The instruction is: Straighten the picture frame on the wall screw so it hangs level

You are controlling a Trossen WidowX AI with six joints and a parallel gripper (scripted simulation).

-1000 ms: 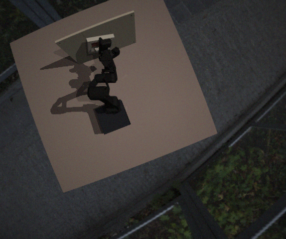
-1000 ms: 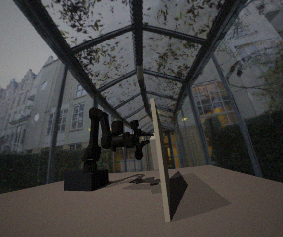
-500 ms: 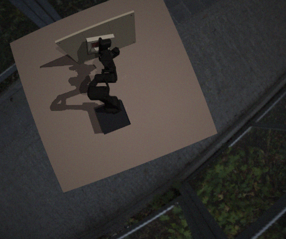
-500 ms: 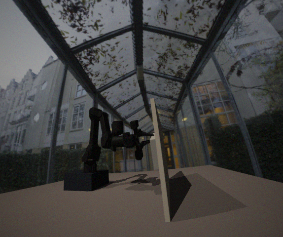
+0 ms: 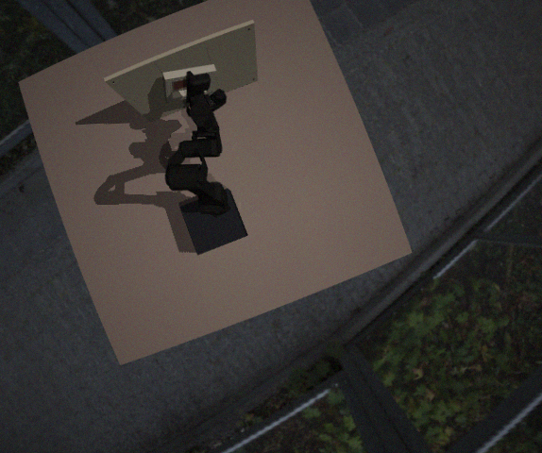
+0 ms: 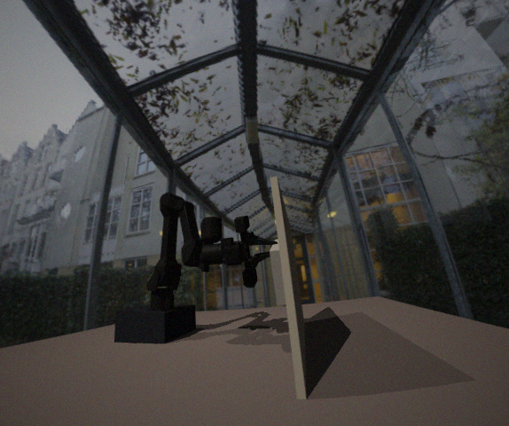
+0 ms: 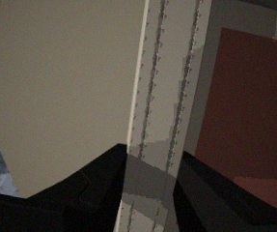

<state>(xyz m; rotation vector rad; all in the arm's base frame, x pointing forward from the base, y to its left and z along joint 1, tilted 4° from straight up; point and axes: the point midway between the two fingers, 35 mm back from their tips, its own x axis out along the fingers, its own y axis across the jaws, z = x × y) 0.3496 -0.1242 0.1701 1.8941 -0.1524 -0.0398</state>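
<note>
The picture frame lies 10 mm ahead of my gripper tip, 10 mm to the left of it and 50 mm below it. Round my gripper tip: wall panel 20 mm ahead, 10 mm to the right, 80 mm below.
</note>
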